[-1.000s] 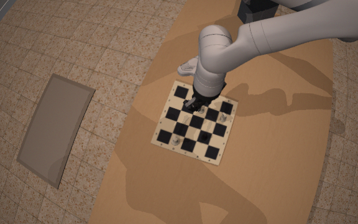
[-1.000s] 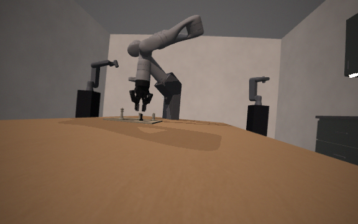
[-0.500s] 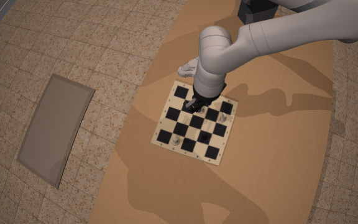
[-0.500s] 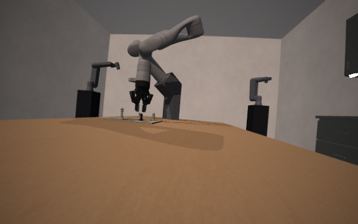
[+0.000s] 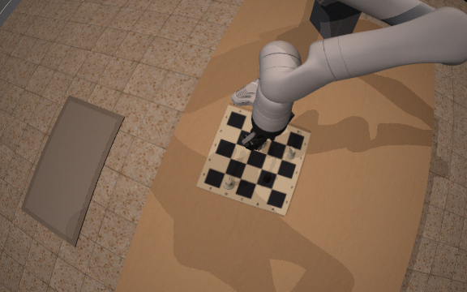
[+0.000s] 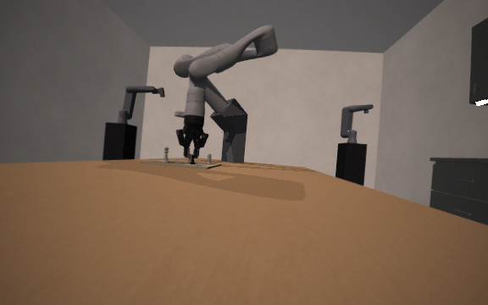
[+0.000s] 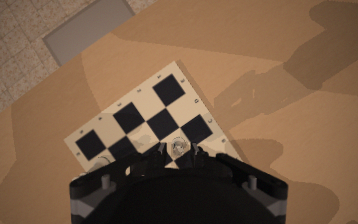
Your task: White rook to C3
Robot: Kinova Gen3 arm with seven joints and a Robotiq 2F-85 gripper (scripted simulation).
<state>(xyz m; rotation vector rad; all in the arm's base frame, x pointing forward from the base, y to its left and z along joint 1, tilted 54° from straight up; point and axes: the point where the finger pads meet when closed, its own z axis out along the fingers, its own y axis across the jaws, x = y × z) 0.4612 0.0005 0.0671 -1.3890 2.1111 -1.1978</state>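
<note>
Right now my hand is 4 cm short of the chessboard, 1 cm to the left of it and 4 cm above it. From my hand the other things lie so: black piece 8 cm ahead, 3 cm to the left, 2 cm below.
</note>
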